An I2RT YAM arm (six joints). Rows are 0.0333 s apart.
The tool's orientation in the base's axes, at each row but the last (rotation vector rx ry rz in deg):
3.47 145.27 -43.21
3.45 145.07 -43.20
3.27 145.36 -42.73
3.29 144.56 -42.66
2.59 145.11 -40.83
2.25 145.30 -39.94
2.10 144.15 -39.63
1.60 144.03 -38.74
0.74 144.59 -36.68
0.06 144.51 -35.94
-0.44 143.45 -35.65
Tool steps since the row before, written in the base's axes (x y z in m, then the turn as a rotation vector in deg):
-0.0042 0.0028 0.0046 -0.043 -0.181 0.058
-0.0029 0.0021 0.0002 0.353 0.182 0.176
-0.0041 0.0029 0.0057 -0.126 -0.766 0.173
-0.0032 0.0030 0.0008 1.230 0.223 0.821
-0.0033 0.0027 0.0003 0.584 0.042 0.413
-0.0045 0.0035 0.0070 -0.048 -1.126 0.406
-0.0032 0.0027 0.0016 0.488 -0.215 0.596
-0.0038 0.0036 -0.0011 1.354 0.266 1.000
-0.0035 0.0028 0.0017 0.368 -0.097 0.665
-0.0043 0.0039 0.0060 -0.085 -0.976 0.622
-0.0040 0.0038 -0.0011 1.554 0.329 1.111
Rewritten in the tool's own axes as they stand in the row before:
0.0013 -0.0007 -0.0067 0.028 -0.190 0.034
0.0022 0.0012 -0.0025 -0.410 0.128 -0.065
0.0007 -0.0011 -0.0075 0.103 -0.759 0.215
0.0021 0.0016 -0.0036 -1.488 -0.001 -0.147
0.0025 0.0016 -0.0031 -0.711 -0.067 -0.055
0.0002 -0.0010 -0.0090 -0.037 -1.176 0.224
0.0017 0.0011 -0.0040 -0.693 -0.388 -0.097
0.0034 0.0031 -0.0028 -1.693 -0.022 -0.195
0.0018 0.0013 -0.0042 -0.636 -0.329 -0.271
0.0002 0.0003 -0.0083 -0.118 -1.151 -0.083
0.0034 0.0034 -0.0029 -1.932 0.003 -0.157

